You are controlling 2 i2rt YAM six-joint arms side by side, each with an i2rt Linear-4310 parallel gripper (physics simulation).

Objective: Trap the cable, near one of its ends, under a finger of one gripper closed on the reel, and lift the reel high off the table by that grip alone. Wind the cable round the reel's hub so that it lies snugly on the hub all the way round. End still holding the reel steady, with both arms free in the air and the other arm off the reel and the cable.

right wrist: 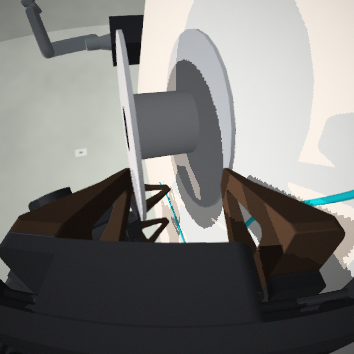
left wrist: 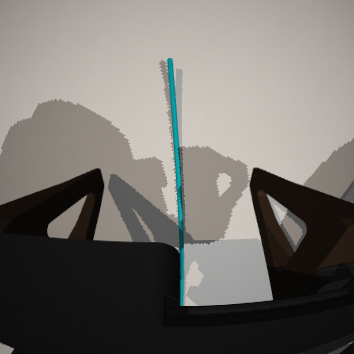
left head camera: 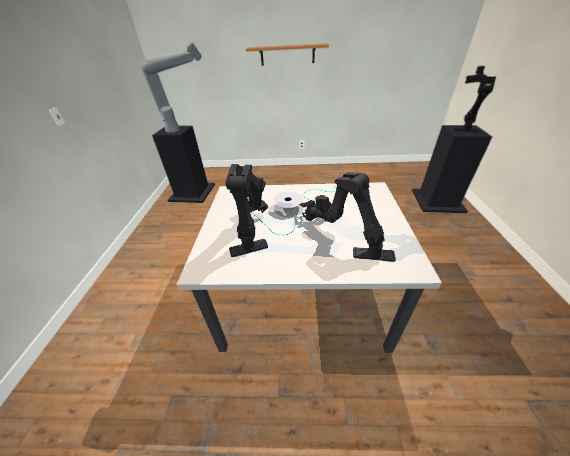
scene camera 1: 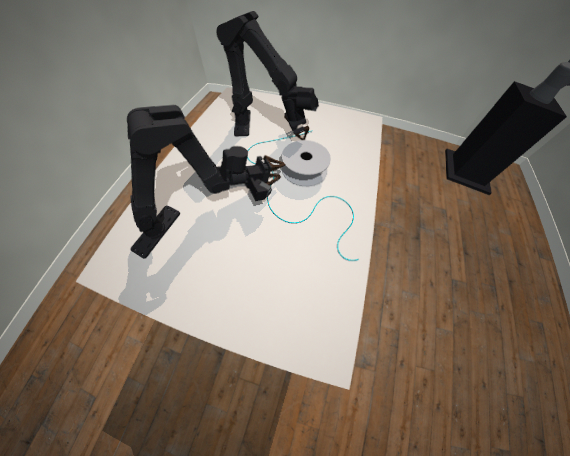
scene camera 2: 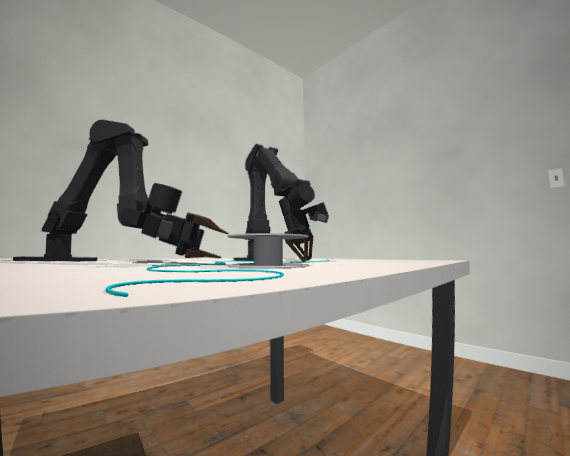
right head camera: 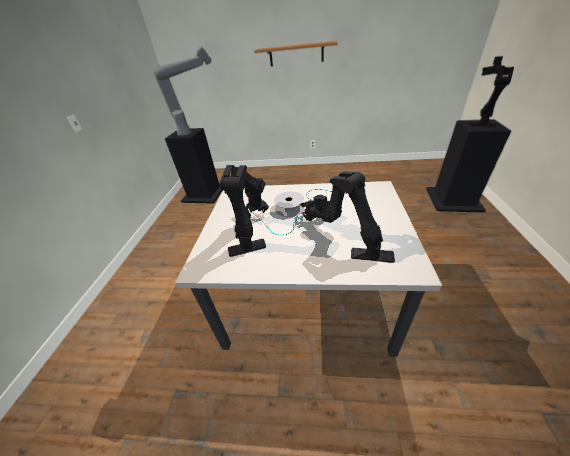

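Seen in the pictures: left gripper, fingertip midpoint: (right wrist: 167, 204) (left wrist: 176, 176) (left head camera: 255, 215) (scene camera 1: 299, 133) (scene camera 2: 307, 260) (right head camera: 256, 215); right gripper, fingertip midpoint: (right wrist: 176, 176) (left head camera: 300, 208) (scene camera 1: 282, 170) (scene camera 2: 224, 245) (right head camera: 301, 208); left arm's base, link origin: (left head camera: 248, 248) (scene camera 1: 242, 123) (right head camera: 247, 248); right arm's base, link origin: (left head camera: 373, 254) (scene camera 1: 156, 231) (scene camera 2: 58, 260) (right head camera: 372, 255).
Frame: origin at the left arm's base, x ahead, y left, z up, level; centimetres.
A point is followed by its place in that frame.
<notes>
The grey reel (left head camera: 279, 201) @(x 26.3, y -26.1, z 6.9 cm) (scene camera 1: 292, 159) @(x 21.2, y -33.6, z 6.9 cm) (scene camera 2: 268, 251) @(x 28.5, y -34.7, z 3.4 cm) (right wrist: 165, 125) @(x 24.1, y -34.2, z 3.5 cm) stands upright on the table, its hub bare. The thin teal cable (left head camera: 282, 234) @(x 3.0, y -21.7, z 0.3 cm) (scene camera 1: 293, 223) @(x 20.0, y -56.9, z 0.3 cm) (scene camera 2: 200, 280) @(x 37.2, y -61.7, z 0.2 cm) (left wrist: 172, 105) @(x 30.8, y -8.8, z 0.5 cm) lies in curves on the table around the reel's near side. My left gripper (scene camera 1: 301, 137) @(x 26.8, y -10.1, z 0.6 cm) (scene camera 2: 304, 258) @(x 26.8, y -10.1, z 0.6 cm) (left wrist: 176, 176) @(x 26.8, y -10.1, z 0.6 cm) points down, open, low beside the reel; the cable near one end runs between its spread fingers. My right gripper (scene camera 1: 281, 170) @(x 17.3, y -36.7, z 4.7 cm) (scene camera 2: 224, 245) @(x 17.3, y -36.7, z 4.7 cm) (right wrist: 176, 176) @(x 17.3, y -36.7, z 4.7 cm) is partly open and empty, level at the reel's side, one fingertip by the upper flange's rim, the other near the lower flange.
The white table (left head camera: 240, 274) @(x -16.3, y 7.7, z 0.0 cm) (scene camera 1: 300, 300) @(x 20.1, y -82.9, z 0.0 cm) carries both arm bases. The cable's other end lies near the table edge in scene camera 1. Two dark pedestals (left head camera: 182, 165) (left head camera: 452, 167) with other arms stand behind the table. A wooden shelf (left head camera: 287, 48) hangs on the wall.
</notes>
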